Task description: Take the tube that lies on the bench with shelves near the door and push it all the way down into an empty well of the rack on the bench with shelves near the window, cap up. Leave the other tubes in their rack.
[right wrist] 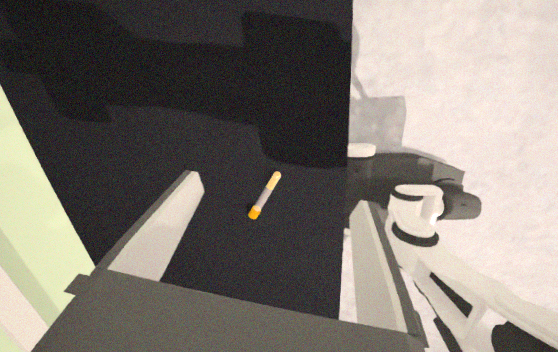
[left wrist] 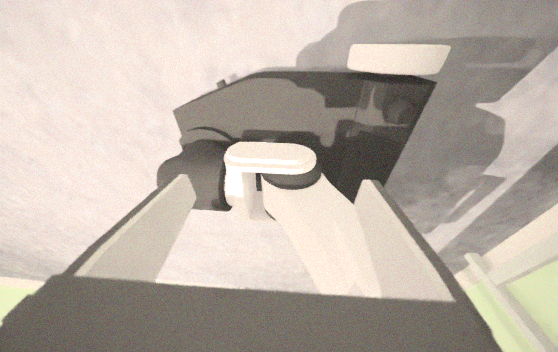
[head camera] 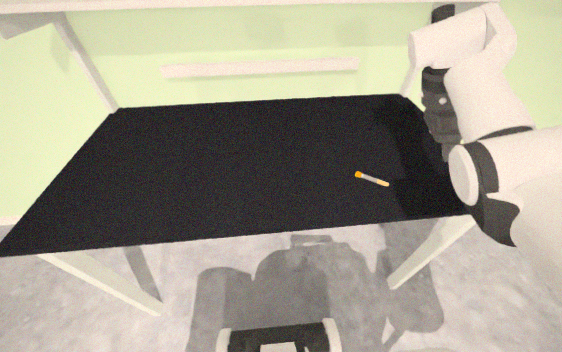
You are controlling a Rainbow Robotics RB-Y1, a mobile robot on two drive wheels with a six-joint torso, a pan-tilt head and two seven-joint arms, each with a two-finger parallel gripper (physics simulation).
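Places are measured from the robot's base along level axes (x back, y left, z down), in millimetres.
Pixels of known places: left gripper, between the fingertips: (left wrist: 272, 188); right gripper, between the fingertips: (right wrist: 276, 194) (head camera: 440, 144).
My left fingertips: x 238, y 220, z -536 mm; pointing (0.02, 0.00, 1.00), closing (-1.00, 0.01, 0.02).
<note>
Behind a point stands the place of what it marks.
A tube (head camera: 372, 179) {x -340, y -349, z -928 mm} (right wrist: 265, 195) {x -342, y -354, z -931 mm} with an orange cap lies flat on the black bench top (head camera: 225, 165) {x -467, y 150, z -915 mm} (right wrist: 215, 260) {x -495, y -163, z -915 mm}, near its front right part in the head camera view. In the right wrist view its cap points down and a little left. My right gripper (right wrist: 276, 194) {x -277, y -446, z -1116 mm} is open and holds nothing; it is above the bench, with the tube in view between its fingers but apart from them. In the head camera view my right gripper is at the right, its fingertips partly hidden by the arm. My left gripper (left wrist: 272, 188) {x 238, y 220, z -536 mm} is open and empty, with floor and the robot's base beyond it. The rack does not show.
A shelf board (head camera: 250, 6) crosses above the bench at the top of the head camera view. A pale rail (head camera: 260, 68) {x -914, y 1, z -1087 mm} runs along the green wall behind. Bench legs (head camera: 105, 285) {x -212, y 674, z -539 mm} (head camera: 430, 252) {x -242, y -712, z -513 mm} stand at the front left and front right.
</note>
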